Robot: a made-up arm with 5 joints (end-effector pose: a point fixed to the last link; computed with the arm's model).
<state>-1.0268 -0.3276 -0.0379 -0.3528 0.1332</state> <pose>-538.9 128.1 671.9 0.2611 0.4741 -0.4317 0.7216</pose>
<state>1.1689 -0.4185 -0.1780 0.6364 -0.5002</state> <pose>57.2 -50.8 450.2 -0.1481 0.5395 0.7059 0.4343</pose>
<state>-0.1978 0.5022 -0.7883 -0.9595 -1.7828</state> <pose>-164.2 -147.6 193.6 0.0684 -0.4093 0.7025 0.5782</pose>
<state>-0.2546 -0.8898 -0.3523 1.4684 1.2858</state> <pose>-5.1 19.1 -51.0 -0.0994 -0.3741 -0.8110 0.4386</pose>
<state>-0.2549 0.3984 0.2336 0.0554 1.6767</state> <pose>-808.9 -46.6 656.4 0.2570 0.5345 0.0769 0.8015</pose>
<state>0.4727 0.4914 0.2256 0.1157 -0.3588</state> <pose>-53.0 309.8 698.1 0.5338 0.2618 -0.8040 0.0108</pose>
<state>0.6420 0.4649 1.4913 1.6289 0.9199</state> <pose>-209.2 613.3 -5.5 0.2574 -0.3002 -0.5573 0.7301</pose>
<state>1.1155 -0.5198 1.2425 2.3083 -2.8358</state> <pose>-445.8 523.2 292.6 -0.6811 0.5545 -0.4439 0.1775</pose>
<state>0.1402 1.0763 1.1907 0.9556 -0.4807</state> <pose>-376.9 353.6 699.6 0.7282 0.2240 -0.6000 0.2440</pose>
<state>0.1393 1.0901 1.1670 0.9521 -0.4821</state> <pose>-368.1 348.0 704.6 0.7235 0.2311 -0.6068 0.2346</pose>
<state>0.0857 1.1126 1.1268 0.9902 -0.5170</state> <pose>-347.1 322.2 709.2 0.7119 0.2412 -0.6247 0.2116</pose>
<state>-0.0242 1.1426 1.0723 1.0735 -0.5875</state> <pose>-312.2 278.3 707.8 0.6903 0.2503 -0.6549 0.1786</pose>
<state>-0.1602 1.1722 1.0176 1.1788 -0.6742</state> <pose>-271.9 231.9 697.0 0.6629 0.2519 -0.6893 0.1481</pose>
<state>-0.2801 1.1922 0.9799 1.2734 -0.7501</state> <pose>-239.9 196.5 682.7 0.6409 0.2457 -0.7157 0.1291</pose>
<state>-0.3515 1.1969 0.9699 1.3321 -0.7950</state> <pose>-225.5 177.3 673.8 0.6330 0.2380 -0.7265 0.1221</pose>
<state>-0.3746 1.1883 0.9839 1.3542 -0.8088</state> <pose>-227.4 171.7 672.4 0.6380 0.2331 -0.7235 0.1232</pose>
